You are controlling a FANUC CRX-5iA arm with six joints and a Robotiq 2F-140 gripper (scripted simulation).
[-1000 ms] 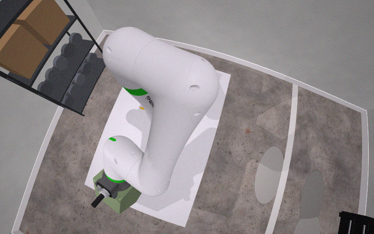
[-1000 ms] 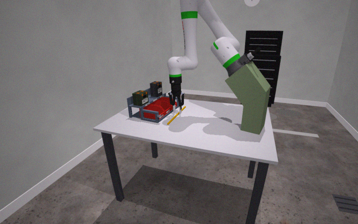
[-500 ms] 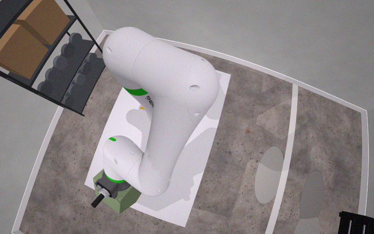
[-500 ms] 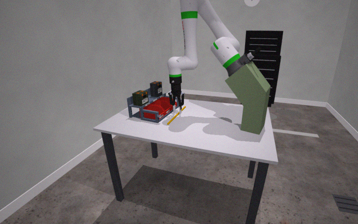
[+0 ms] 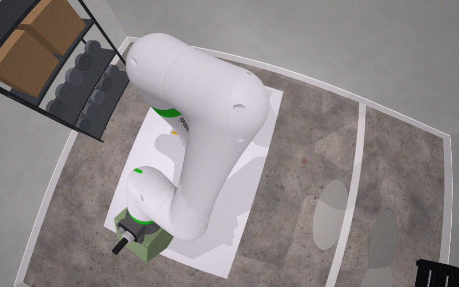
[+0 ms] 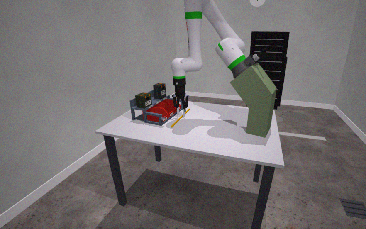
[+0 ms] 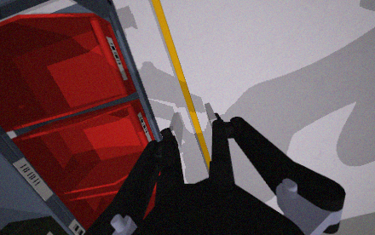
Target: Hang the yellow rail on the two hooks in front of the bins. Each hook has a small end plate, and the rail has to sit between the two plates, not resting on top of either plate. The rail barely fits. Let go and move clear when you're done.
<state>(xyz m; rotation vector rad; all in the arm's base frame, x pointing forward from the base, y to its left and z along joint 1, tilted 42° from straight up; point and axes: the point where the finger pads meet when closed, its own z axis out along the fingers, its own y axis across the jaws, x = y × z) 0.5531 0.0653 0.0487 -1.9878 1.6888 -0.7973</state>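
Now: the yellow rail 4 cm below my hand.
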